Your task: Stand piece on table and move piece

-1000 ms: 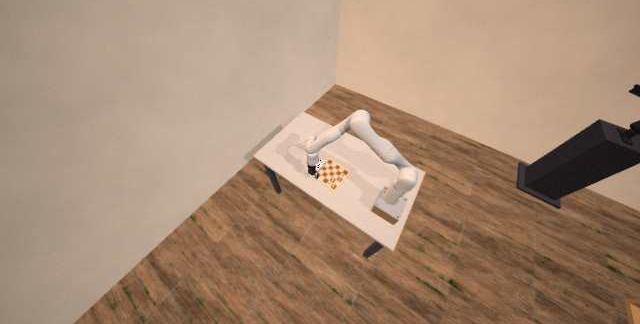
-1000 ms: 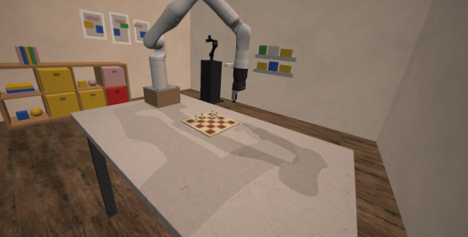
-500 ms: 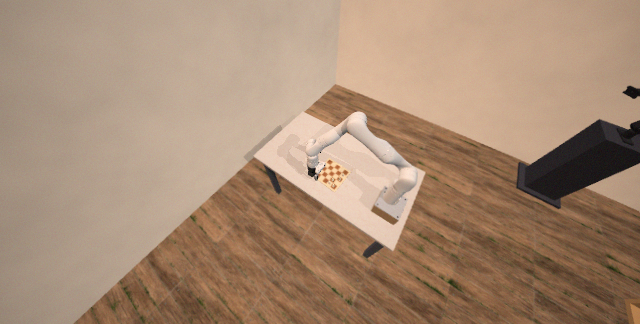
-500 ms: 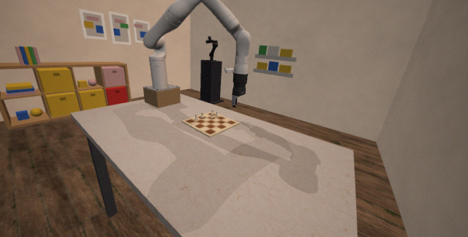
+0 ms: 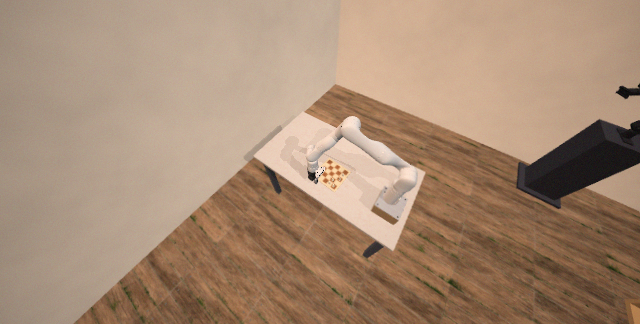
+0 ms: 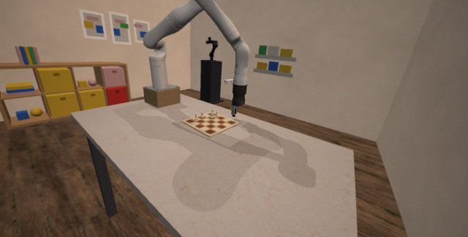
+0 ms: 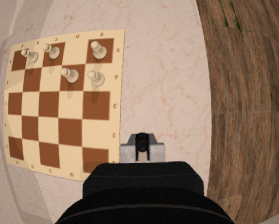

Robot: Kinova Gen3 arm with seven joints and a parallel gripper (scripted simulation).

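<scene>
The chessboard is 50 mm behind my hand, 140 mm to the right of it and 40 mm below it. Also, from my hand: black piece: 10 mm below.
</scene>
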